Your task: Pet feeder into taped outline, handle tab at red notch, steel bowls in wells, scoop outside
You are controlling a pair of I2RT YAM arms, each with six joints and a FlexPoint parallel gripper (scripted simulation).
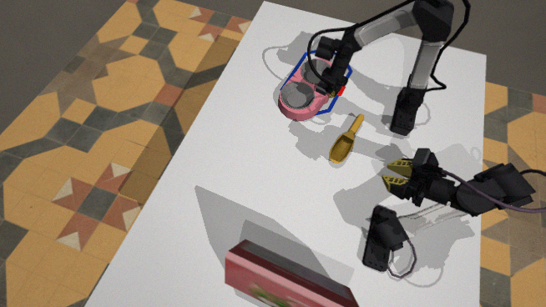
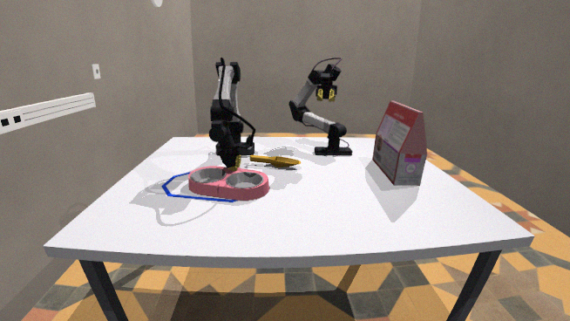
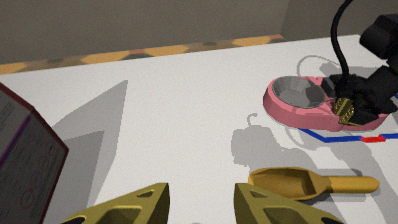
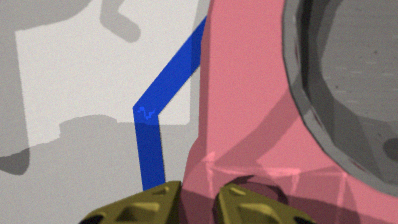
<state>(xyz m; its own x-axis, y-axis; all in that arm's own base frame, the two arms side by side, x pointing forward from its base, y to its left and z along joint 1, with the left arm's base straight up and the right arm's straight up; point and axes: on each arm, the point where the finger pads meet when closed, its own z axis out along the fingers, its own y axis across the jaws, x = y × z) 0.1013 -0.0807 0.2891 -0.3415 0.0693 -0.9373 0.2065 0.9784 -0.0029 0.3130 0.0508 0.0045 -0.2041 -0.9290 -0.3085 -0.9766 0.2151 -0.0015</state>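
Observation:
My right gripper is now 80 mm short of the pink pet feeder, 30 mm above it and 20 mm to the left of it. The rest, counted from my right hand: yellow scoop 180 mm to the left, 120 mm behind, 20 mm below; then food bag 720 mm to the left, 100 mm above, 70 mm behind; then blue taped outline 90 mm to the right, 60 mm ahead, 40 mm below.

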